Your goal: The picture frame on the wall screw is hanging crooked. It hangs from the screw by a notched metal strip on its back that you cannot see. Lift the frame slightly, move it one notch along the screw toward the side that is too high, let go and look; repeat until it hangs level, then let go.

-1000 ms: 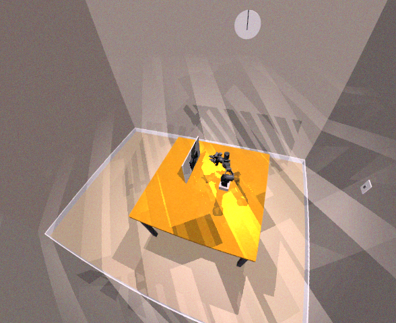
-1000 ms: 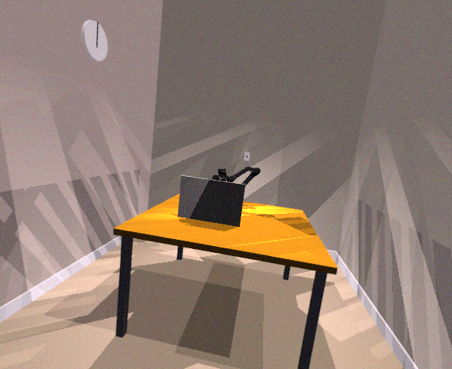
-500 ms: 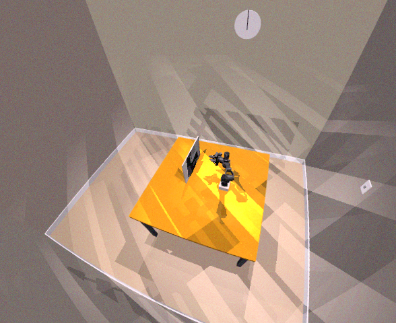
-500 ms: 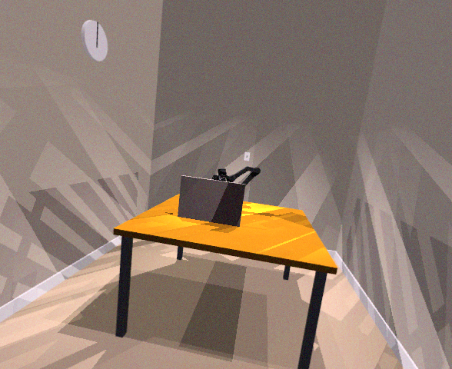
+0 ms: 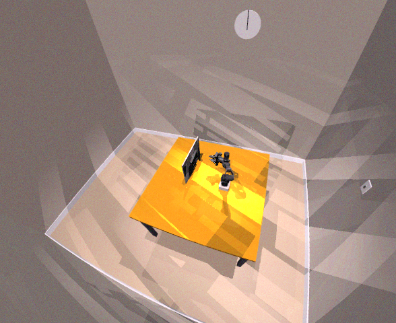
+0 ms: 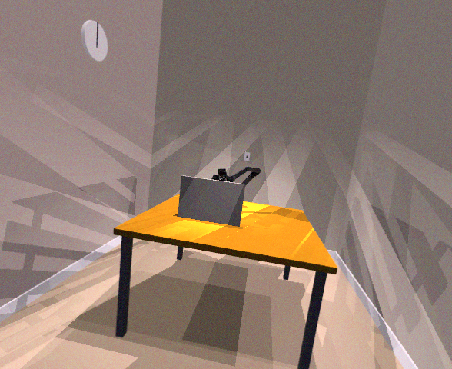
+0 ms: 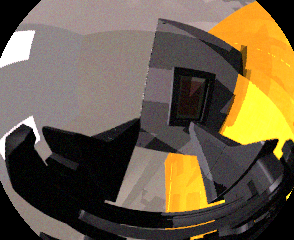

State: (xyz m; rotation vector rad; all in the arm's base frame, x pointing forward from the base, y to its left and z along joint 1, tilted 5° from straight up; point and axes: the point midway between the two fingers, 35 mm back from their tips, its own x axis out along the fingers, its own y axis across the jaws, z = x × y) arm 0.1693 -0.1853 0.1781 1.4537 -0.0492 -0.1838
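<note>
My gripper tip is 190 mm short of the dark picture frame, 40 mm to the left of it and 90 mm above it. From my gripper tip the other things lie so: grey wall panel: 200 mm ahead, 40 mm to the right, 110 mm below.
</note>
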